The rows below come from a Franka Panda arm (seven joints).
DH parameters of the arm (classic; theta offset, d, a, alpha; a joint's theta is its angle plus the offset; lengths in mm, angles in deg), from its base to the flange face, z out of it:
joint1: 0 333 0 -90
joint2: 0 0 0 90
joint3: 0 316 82.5 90
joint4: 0 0 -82.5 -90
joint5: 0 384 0 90
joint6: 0 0 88 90
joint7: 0 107 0 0
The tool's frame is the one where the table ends.
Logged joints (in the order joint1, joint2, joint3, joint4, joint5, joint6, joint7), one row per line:
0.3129, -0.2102, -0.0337, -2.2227, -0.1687, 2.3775, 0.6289
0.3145, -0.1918, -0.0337, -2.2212, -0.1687, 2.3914, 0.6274
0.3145, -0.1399, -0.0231, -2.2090, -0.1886, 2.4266, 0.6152
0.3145, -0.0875, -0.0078, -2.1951, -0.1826, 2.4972, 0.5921
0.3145, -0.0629, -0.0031, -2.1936, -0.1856, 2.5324, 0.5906
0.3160, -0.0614, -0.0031, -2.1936, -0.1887, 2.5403, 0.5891
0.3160, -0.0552, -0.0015, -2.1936, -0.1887, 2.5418, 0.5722
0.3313, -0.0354, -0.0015, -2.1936, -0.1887, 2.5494, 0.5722
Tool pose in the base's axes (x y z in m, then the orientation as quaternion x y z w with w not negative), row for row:
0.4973, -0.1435, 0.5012, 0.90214, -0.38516, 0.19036, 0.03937
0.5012, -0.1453, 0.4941, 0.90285, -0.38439, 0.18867, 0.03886
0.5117, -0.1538, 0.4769, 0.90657, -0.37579, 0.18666, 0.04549
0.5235, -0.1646, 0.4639, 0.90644, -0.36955, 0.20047, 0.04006
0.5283, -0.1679, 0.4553, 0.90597, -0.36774, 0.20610, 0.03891
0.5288, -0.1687, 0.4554, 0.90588, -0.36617, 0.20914, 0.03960
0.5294, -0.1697, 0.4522, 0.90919, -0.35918, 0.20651, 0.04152
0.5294, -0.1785, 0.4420, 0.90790, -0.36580, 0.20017, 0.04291
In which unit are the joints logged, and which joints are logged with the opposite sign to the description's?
The joints are logged in radians. Opposite sign: joint1, joint3.
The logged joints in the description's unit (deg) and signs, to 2 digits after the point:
-17.93, -12.04, 1.93, -127.35, -9.67, 136.22, 36.03
-18.02, -10.99, 1.93, -127.27, -9.67, 137.02, 35.95
-18.02, -8.02, 1.32, -126.57, -10.81, 139.03, 35.25
-18.02, -5.01, 0.45, -125.77, -10.46, 143.08, 33.92
-18.02, -3.60, 0.18, -125.68, -10.63, 145.10, 33.84
-18.11, -3.52, 0.18, -125.68, -10.81, 145.55, 33.75
-18.11, -3.16, 0.09, -125.68, -10.81, 145.63, 32.78
-18.98, -2.03, 0.09, -125.68, -10.81, 146.07, 32.78

